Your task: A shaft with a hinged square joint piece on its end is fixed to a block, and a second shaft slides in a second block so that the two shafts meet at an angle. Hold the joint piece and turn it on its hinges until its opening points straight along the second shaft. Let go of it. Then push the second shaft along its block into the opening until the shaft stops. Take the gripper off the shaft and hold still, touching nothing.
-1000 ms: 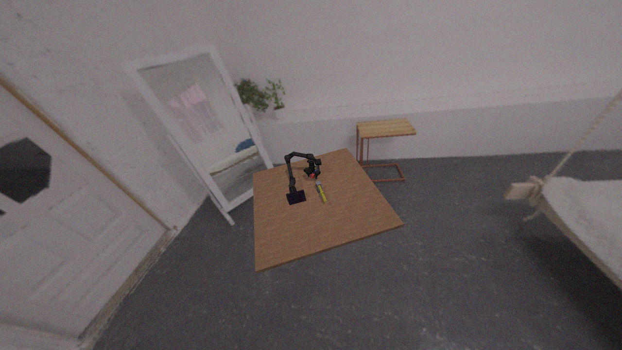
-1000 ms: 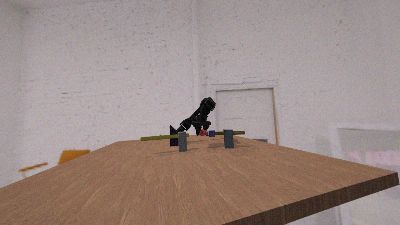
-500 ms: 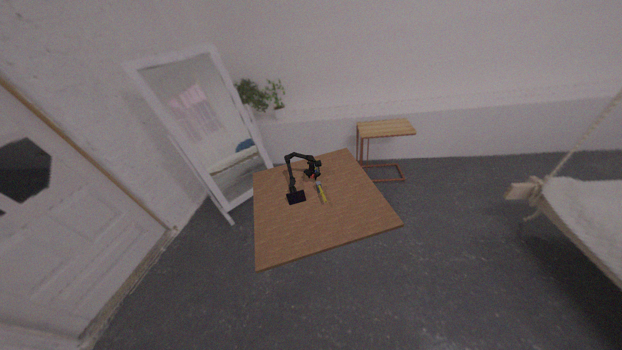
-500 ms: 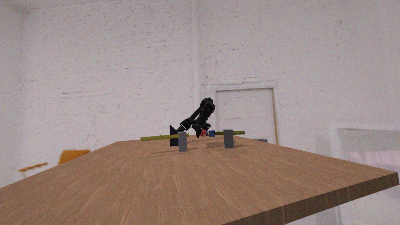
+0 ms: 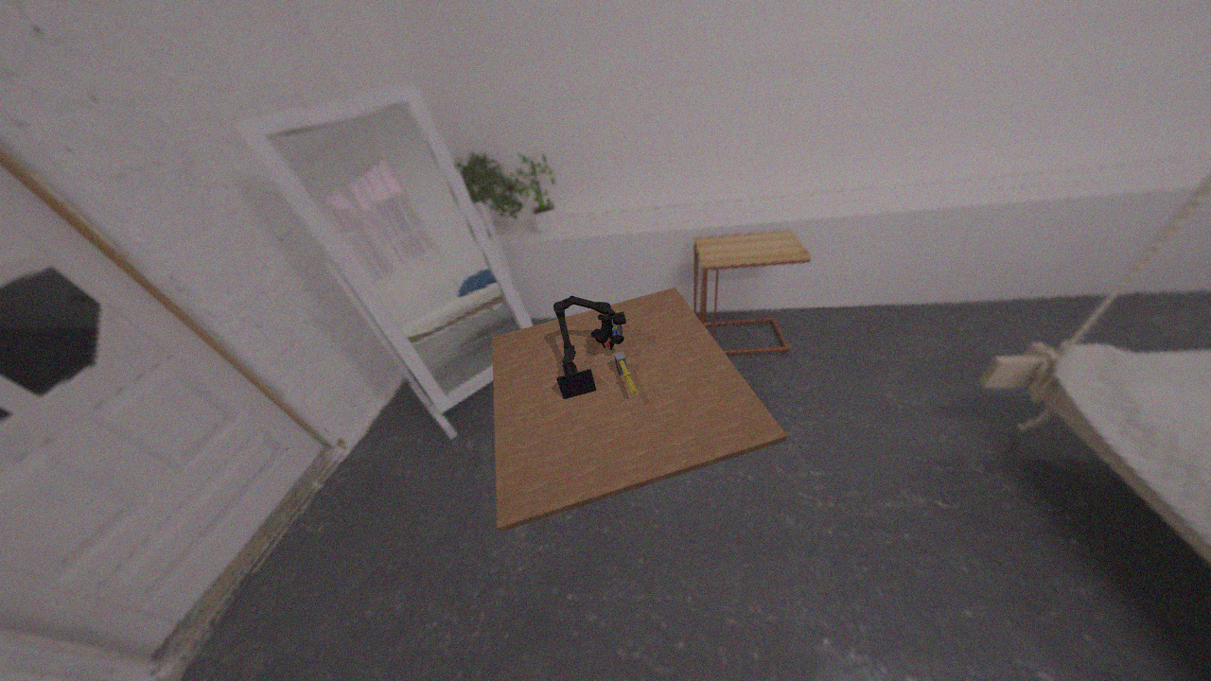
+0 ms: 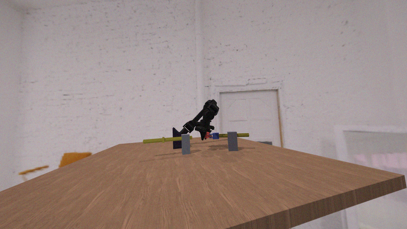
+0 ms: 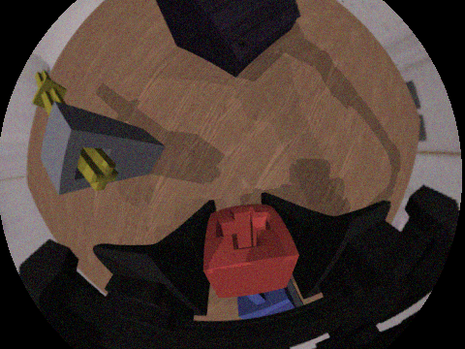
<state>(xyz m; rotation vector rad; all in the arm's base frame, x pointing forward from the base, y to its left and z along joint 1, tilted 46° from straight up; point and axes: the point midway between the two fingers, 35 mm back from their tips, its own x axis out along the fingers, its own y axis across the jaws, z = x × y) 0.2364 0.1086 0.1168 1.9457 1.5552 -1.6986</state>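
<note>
Right now my gripper tip is 20 mm short of the red joint piece, 20 mm to the right of it and 40 mm below it.
</note>
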